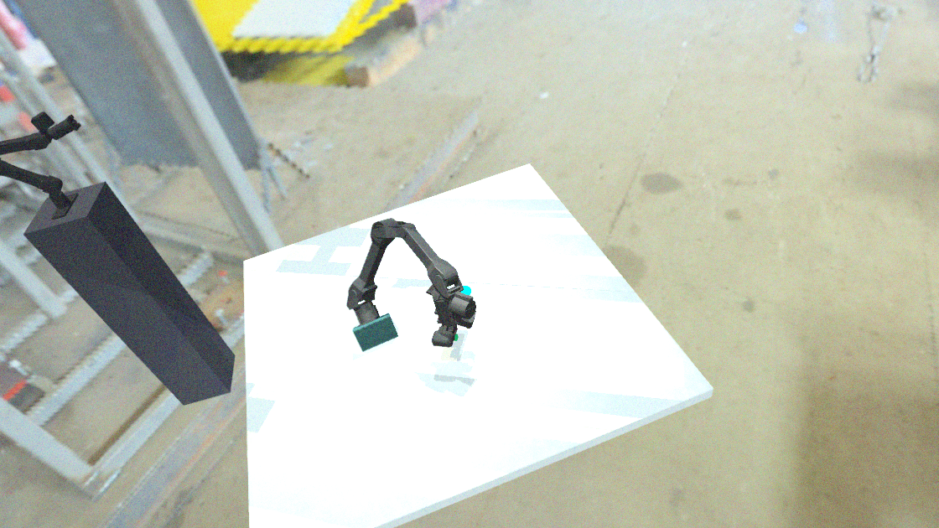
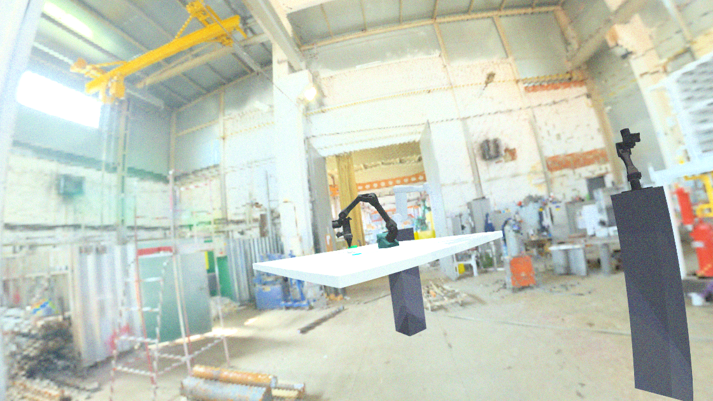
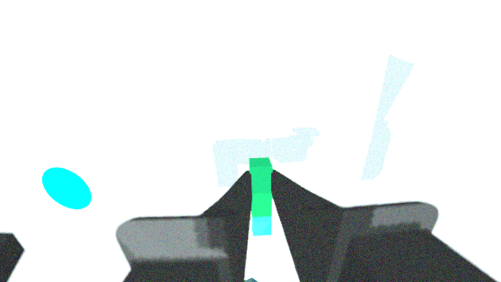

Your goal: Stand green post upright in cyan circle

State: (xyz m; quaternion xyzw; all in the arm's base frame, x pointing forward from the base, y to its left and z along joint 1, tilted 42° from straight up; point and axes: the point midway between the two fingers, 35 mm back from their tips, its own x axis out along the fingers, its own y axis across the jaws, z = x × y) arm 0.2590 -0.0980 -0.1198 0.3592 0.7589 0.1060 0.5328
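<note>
Right now the cyan circle is 70 mm ahead of my gripper tip, 220 mm to the left of it and 40 mm below it. Round my gripper tip: green post (20 mm behind, 10 mm to the left).
</note>
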